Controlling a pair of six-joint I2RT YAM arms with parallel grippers.
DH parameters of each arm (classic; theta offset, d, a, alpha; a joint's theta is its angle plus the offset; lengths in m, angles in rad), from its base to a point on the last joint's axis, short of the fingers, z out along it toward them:
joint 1: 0 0.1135 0.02 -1.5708
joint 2: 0 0 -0.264 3.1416
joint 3: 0.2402 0 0.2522 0
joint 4: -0.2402 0 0.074 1.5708
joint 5: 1.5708 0 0 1.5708
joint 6: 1.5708 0.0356 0 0
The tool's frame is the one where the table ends.
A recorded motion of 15 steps. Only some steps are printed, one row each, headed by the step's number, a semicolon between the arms.
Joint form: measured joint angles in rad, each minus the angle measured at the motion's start. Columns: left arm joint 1, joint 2, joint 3, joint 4, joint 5, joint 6; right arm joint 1, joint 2, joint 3, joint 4, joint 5, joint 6.
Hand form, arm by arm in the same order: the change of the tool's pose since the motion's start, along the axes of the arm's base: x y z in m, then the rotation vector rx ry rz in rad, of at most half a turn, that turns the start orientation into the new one. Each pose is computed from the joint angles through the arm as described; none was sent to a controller.
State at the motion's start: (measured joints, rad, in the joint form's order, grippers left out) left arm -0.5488 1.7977 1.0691 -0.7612 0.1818 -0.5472; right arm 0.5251 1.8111 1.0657 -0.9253 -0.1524 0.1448
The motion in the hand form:
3: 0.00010 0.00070 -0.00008 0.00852 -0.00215 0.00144; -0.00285 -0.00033 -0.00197 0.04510 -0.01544 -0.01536
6: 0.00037 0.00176 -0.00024 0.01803 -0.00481 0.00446; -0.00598 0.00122 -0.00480 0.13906 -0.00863 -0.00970
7: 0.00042 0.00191 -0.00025 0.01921 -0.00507 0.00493; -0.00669 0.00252 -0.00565 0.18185 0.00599 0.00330
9: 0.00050 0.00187 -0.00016 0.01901 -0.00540 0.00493; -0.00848 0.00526 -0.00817 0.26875 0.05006 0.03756
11: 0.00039 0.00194 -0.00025 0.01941 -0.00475 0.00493; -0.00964 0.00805 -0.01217 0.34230 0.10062 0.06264
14: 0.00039 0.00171 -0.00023 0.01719 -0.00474 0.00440; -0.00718 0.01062 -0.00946 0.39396 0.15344 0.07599
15: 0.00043 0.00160 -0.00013 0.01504 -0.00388 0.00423; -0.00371 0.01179 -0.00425 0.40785 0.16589 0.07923
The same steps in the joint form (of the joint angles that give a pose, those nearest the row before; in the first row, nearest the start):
3: 0.0011 0.0000 0.0000 -0.0027 -0.0084 0.0004; 0.0000 -0.0198 -0.0336 0.0519 -0.0324 0.0130
6: 0.0034 0.0000 -0.0004 -0.0050 -0.0179 0.0004; 0.0000 -0.0347 -0.0675 0.1106 -0.1163 0.0027
7: 0.0038 0.0000 -0.0004 -0.0053 -0.0191 0.0004; 0.0000 -0.0340 -0.0725 0.1217 -0.1598 -0.0130
9: 0.0038 0.0000 0.0000 -0.0054 -0.0191 0.0004; 0.0004 -0.0244 -0.0778 0.1301 -0.2548 -0.0549
11: 0.0038 0.0000 -0.0004 -0.0057 -0.0191 0.0004; 0.0011 -0.0042 -0.0775 0.1297 -0.3414 -0.0904
14: 0.0034 0.0000 -0.0004 -0.0046 -0.0172 0.0004; -0.0027 0.0164 -0.0446 0.0824 -0.4097 -0.1225
15: 0.0034 0.0000 0.0000 -0.0046 -0.0149 0.0004; -0.0068 0.0217 -0.0153 0.0481 -0.4269 -0.1346

